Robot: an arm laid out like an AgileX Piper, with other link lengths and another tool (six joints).
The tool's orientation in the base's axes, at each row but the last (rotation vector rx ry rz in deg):
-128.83 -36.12 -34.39
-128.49 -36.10 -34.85
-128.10 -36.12 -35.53
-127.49 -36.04 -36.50
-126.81 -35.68 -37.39
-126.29 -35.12 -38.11
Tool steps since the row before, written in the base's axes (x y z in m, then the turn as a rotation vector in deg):
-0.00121 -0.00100 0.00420 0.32 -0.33 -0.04
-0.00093 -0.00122 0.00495 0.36 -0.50 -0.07
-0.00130 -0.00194 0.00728 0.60 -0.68 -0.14
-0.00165 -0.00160 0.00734 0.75 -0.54 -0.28
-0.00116 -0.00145 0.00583 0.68 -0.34 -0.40
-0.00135 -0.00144 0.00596 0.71 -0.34 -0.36
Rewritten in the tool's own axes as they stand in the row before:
0.00124 -0.00223 -0.00369 0.14 0.42 -0.14
0.00187 -0.00231 -0.00424 0.11 0.56 -0.24
0.00284 -0.00327 -0.00630 0.21 0.85 -0.27
0.00280 -0.00373 -0.00612 0.27 0.93 -0.04
0.00238 -0.00278 -0.00490 0.19 0.82 0.16
0.00238 -0.00299 -0.00498 0.23 0.82 0.14

